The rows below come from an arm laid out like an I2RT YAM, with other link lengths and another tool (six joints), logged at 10 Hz.
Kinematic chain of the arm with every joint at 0, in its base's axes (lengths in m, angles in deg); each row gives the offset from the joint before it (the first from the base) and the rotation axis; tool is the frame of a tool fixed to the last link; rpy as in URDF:
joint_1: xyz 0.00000 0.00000 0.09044 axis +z
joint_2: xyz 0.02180 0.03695 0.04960 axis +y
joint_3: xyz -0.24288 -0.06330 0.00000 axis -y
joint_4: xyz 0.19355 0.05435 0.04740 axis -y
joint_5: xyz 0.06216 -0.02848 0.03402 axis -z
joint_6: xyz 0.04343 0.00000 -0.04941 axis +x
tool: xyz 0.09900 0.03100 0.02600 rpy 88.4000 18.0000 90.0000
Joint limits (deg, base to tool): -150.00..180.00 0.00..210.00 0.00..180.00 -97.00..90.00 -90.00..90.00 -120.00..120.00
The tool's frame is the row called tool.
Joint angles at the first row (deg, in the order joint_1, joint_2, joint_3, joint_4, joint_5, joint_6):
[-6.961, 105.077, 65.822, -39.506, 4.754, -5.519]
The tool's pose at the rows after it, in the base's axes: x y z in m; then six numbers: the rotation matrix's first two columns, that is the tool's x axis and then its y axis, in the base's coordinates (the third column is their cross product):
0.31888 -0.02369 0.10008 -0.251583 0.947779 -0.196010 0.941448 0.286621 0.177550
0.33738 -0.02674 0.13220 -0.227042 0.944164 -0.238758 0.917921 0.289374 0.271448
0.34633 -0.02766 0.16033 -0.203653 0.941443 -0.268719 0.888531 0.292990 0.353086
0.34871 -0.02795 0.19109 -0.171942 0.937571 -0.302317 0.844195 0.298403 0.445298
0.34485 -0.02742 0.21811 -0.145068 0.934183 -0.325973 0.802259 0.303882 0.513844
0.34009 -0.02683 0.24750 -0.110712 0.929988 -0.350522 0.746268 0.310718 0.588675
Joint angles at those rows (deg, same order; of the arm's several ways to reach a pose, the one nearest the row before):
[-6.961, 104.400, 68.796, -41.912, 7.049, -5.474]
[-6.962, 101.909, 73.275, -42.697, 7.355, -5.476]
[-6.961, 98.826, 75.483, -42.588, 7.289, -5.475]
[-6.961, 94.084, 75.703, -41.147, 7.289, -5.475]
[-6.962, 89.492, 75.702, -40.709, 7.267, -5.498]
[-6.960, 84.706, 75.701, -39.637, 7.268, -5.496]

